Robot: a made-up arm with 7 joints. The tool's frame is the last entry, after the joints. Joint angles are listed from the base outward.
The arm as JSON. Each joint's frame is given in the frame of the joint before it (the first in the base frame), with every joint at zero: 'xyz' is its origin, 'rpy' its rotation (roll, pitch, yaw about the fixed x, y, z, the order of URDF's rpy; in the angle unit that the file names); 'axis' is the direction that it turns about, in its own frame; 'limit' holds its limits. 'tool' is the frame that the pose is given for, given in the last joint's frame.
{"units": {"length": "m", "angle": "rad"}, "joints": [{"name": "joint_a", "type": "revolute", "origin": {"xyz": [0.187, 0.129, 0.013], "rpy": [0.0, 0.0, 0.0]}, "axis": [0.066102, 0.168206, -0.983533], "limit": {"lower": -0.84, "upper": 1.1}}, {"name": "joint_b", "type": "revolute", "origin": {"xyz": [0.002, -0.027, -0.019], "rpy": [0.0, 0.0, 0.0]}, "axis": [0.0, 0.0, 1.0], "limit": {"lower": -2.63, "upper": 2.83}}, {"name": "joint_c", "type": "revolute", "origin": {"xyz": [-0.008, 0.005, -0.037], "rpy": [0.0, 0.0, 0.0]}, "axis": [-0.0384, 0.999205, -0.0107], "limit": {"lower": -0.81, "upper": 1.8}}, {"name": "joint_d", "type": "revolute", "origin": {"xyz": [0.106, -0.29, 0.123], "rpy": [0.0, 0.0, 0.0]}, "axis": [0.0, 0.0, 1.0], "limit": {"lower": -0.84, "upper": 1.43}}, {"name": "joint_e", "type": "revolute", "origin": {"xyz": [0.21, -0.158, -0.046], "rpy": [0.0, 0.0, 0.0]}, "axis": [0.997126, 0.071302, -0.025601], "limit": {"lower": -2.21, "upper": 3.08}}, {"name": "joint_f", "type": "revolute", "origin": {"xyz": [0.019, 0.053, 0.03], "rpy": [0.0, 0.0, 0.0]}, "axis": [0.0, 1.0, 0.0], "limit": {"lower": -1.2, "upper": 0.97}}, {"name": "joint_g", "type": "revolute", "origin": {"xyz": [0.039, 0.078, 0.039], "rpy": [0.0, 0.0, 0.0]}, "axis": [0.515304, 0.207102, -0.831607], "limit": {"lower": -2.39, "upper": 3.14}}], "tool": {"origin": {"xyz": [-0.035, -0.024, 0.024], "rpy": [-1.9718, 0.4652, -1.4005]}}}
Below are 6 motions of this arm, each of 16 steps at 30 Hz.
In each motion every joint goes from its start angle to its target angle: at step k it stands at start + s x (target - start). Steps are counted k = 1, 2, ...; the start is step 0. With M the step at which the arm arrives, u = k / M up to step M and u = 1 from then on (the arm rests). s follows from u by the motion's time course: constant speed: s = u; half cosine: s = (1 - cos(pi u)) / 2; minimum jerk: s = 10 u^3 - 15 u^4 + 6 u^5.
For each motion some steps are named. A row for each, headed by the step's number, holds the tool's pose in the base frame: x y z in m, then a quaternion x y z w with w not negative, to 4 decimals.
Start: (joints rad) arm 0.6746 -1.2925 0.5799 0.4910 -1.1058 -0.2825 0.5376
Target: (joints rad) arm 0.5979 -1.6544 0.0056 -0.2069 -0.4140 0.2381 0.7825
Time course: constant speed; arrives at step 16
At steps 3, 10, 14, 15, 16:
3: -0.1676 -0.0383 -0.1341 -0.0425 -0.8837 0.4549 0.1014
10: -0.2423 -0.0214 -0.0137 -0.3813 -0.7668 0.4601 0.2346
14: -0.2791 0.0229 0.0642 -0.5598 -0.6456 0.4521 0.2557
15: -0.2864 0.0383 0.0838 -0.6006 -0.6108 0.4489 0.2541
16: -0.2928 0.0554 0.1032 -0.6396 -0.5747 0.4453 0.2498

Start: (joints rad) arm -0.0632 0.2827 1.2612 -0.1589 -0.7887 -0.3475 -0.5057
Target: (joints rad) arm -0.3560 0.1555 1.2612 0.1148 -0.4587 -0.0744 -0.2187
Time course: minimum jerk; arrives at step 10
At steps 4, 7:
4: 0.4939 -0.1327 -0.2978 -0.9621 0.2404 0.1194 0.0477
7: 0.5325 -0.0714 -0.2921 -0.9297 0.3344 0.1454 0.0525

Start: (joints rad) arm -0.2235 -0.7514 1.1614 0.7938 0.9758 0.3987 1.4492
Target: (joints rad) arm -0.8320 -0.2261 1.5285 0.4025 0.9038 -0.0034 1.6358
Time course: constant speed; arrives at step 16
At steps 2, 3, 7, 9, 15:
2: 0.4644 -0.2498 -0.3089 -0.1810 -0.7768 -0.4310 0.4220
3: 0.4837 -0.2374 -0.3139 -0.1756 -0.7846 -0.4014 0.4386
7: 0.5542 -0.1806 -0.3292 -0.1495 -0.8169 -0.2707 0.4869
9: 0.5855 -0.1485 -0.3341 -0.1337 -0.8328 -0.1994 0.4987
15: 0.6626 -0.0389 -0.3381 -0.0744 -0.8744 0.0252 0.4788

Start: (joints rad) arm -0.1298 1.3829 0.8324 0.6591 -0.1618 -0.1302 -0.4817
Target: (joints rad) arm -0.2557 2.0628 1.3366 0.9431 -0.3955 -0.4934 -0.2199
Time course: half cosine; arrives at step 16
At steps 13, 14, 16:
13: 0.2056 0.3343 -0.2470 0.6592 0.4442 -0.5988 0.0977
14: 0.2016 0.3278 -0.2490 0.6511 0.4470 -0.6030 0.1124
16: 0.1986 0.3224 -0.2505 0.6446 0.4490 -0.6062 0.1246

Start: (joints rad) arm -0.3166 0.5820 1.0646 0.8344 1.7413 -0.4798 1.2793
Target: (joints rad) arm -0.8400 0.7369 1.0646 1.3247 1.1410 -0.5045 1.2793
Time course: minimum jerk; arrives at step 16
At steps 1, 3, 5, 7, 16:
1: 0.6988 0.2038 -0.3016 -0.0889 -0.8875 -0.1809 0.4143
3: 0.6900 0.2262 -0.2971 -0.0578 -0.8895 -0.1778 0.4170
5: 0.6598 0.2850 -0.2839 0.0297 -0.8891 -0.1694 0.4241
7: 0.5993 0.3623 -0.2618 0.1626 -0.8720 -0.1579 0.4339
16: 0.3717 0.4739 -0.1875 0.5121 -0.7097 -0.1377 0.4638

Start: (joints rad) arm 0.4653 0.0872 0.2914 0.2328 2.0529 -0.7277 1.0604
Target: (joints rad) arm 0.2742 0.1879 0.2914 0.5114 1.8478 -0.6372 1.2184
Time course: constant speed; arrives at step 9
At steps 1, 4, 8, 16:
1: 0.3828 -0.5065 -0.0323 0.7201 0.5579 0.3452 0.2258
4: 0.4703 -0.4604 -0.0265 0.6506 0.6269 0.3874 0.1837
8: 0.5705 -0.3784 -0.0153 0.5456 0.7077 0.4322 0.1210
16: 0.5920 -0.3548 -0.0119 0.5174 0.7257 0.4413 0.1044

